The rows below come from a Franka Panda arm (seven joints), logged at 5 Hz.
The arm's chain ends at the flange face. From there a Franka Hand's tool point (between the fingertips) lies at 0.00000 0.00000 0.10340 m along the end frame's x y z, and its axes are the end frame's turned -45 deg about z.
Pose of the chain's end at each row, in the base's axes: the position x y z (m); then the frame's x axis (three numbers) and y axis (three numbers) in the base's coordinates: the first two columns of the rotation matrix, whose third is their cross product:
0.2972, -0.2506, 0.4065, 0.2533, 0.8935, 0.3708, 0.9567, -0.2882, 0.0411
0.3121, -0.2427, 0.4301, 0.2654, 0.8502, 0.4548, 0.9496, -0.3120, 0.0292
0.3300, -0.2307, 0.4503, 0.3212, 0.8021, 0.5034, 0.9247, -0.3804, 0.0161
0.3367, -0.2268, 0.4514, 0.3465, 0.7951, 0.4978, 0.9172, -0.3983, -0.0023
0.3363, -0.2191, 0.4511, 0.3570, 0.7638, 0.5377, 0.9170, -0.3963, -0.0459
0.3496, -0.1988, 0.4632, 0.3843, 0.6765, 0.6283, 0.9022, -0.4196, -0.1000
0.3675, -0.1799, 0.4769, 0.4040, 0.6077, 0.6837, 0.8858, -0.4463, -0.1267
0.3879, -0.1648, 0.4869, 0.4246, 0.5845, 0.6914, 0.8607, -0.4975, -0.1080
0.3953, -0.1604, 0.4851, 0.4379, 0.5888, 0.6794, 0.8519, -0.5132, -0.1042
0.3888, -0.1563, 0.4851, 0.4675, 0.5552, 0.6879, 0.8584, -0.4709, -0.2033
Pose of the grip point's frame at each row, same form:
0.3120, -0.2150, 0.3106, -0.4974, 0.8356, 0.2331, 0.8556, 0.4280, 0.2913
0.3293, -0.1988, 0.3381, -0.4838, 0.8218, 0.3009, 0.8591, 0.3806, 0.3422
0.3511, -0.1831, 0.3610, -0.4267, 0.8362, 0.3446, 0.8810, 0.2982, 0.3673
0.3570, -0.1795, 0.3617, -0.4035, 0.8439, 0.3536, 0.8936, 0.2806, 0.3504
0.3547, -0.1664, 0.3640, -0.3960, 0.8203, 0.4127, 0.9009, 0.2599, 0.3478
0.3699, -0.1362, 0.3834, -0.3662, 0.7751, 0.5150, 0.9097, 0.1817, 0.3736
0.3911, -0.1120, 0.4026, -0.3407, 0.7453, 0.5730, 0.9120, 0.1141, 0.3939
0.4169, -0.0985, 0.4130, -0.3084, 0.7651, 0.5653, 0.9088, 0.0615, 0.4125
0.4250, -0.0958, 0.4100, -0.2927, 0.7792, 0.5541, 0.9120, 0.0535, 0.4067
0.4106, -0.0854, 0.4131, -0.2764, 0.7256, 0.6302, 0.9376, 0.0596, 0.3427

